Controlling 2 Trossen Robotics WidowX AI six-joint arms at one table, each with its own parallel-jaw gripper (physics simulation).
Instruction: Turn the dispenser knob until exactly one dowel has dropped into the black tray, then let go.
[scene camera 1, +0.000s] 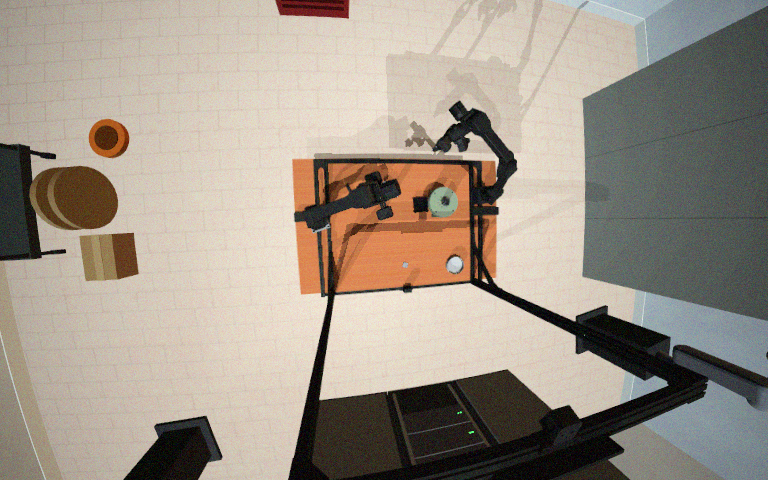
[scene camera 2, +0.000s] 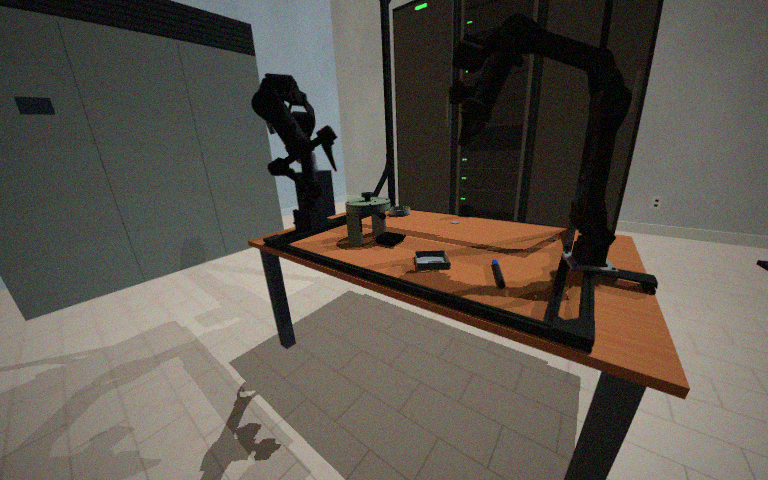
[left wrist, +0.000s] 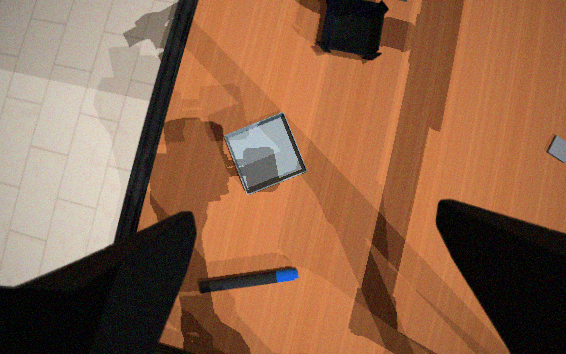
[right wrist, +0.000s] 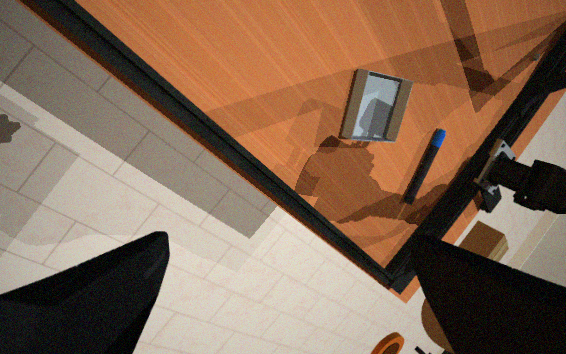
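Pixels of known places: left gripper, fingertip midpoint: (scene camera 2: 461, 145) (left wrist: 314, 217); right gripper, fingertip midpoint: (scene camera 1: 436, 146) (scene camera 2: 321, 180) (right wrist: 292, 246); left arm's base at its link origin: (scene camera 2: 588, 260) (right wrist: 498, 169); right arm's base at its link origin: (scene camera 1: 485, 194) (scene camera 2: 310, 210).
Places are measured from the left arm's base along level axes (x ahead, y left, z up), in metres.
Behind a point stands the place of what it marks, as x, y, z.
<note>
The green round dispenser (scene camera 1: 434, 206) {0.603, -0.114, 0.113} (scene camera 2: 362, 205) {0.648, -0.037, 0.112} stands on the table with its black knob (scene camera 1: 445, 200) {0.659, -0.101, 0.143} (scene camera 2: 368, 195) {0.650, -0.092, 0.136} on top, touched by neither gripper. The black tray (scene camera 1: 420, 204) {0.581, -0.085, -0.030} (scene camera 2: 390, 238) {0.585, -0.120, -0.028} (left wrist: 352, 29) {0.580, -0.090, -0.030} lies beside it; its inside is dark and I make out no dowel in it. My left gripper (scene camera 1: 378, 195) {0.329, 0.006, 0.289} (left wrist: 314, 217) {0.329, 0.006, 0.289} is open and empty, pointing down high above the table, to the left of the tray in scene camera 1. My right gripper (scene camera 1: 451, 147) {0.660, 0.162, 0.218} (scene camera 2: 321, 180) {0.660, 0.162, 0.218} (right wrist: 292, 246) {0.660, 0.162, 0.218} is open and empty, out past the table edge, apart from the dispenser.
A grey open box (scene camera 2: 432, 267) {0.385, 0.091, -0.026} (left wrist: 296, 144) {0.406, 0.003, -0.015} (right wrist: 352, 105) {0.438, 0.064, -0.026} and a blue-tipped black marker (scene camera 2: 497, 273) {0.219, 0.101, -0.017} (left wrist: 240, 281) {0.219, 0.090, -0.016} (right wrist: 425, 167) {0.223, 0.080, -0.019} lie under the left arm. A whitish round dish (scene camera 1: 454, 263) {0.679, -0.491, -0.022} (scene camera 2: 399, 210) {0.689, -0.544, -0.022} and a small grey piece (scene camera 1: 405, 264) {0.387, -0.392, -0.029} (scene camera 2: 454, 222) {0.386, -0.392, -0.029} (left wrist: 557, 149) {0.384, -0.389, -0.029} lie farther off. A black frame (scene camera 1: 396, 161) {0.515, 0.188, -0.011} borders the table.
</note>
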